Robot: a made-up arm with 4 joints.
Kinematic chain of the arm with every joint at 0, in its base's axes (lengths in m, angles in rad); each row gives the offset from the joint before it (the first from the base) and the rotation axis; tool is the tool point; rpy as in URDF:
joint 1: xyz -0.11 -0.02 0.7 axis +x
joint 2: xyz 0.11 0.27 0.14 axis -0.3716 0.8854 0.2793
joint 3: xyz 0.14 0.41 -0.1 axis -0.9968 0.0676 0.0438
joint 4: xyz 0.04 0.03 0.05 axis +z
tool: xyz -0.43 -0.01 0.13 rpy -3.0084 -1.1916 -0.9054
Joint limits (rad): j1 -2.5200..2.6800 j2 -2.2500..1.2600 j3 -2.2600..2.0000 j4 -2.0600..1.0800
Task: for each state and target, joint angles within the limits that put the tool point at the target. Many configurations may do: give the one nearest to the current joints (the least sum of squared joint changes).
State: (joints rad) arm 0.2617 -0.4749 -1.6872 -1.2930
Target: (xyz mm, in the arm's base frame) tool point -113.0 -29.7 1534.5
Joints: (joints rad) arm 0.7592 -0.6853 -1.2064 -1.4192
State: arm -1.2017 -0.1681 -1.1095 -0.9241
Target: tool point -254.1 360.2 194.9
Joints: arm -1.2704 0.0094 -1.1710 -0.2485
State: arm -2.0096 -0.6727 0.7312 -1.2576
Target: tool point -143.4 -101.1 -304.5
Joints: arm -1.7298 -0.1603 0.5917 -0.5909
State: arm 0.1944 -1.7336 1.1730 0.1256
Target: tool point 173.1 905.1 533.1
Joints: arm -0.4380 -1.4595 1.7485 -0.3333
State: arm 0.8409 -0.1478 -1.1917 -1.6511
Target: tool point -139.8 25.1 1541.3
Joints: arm 0.7892 -0.6180 -1.1342 -1.2255
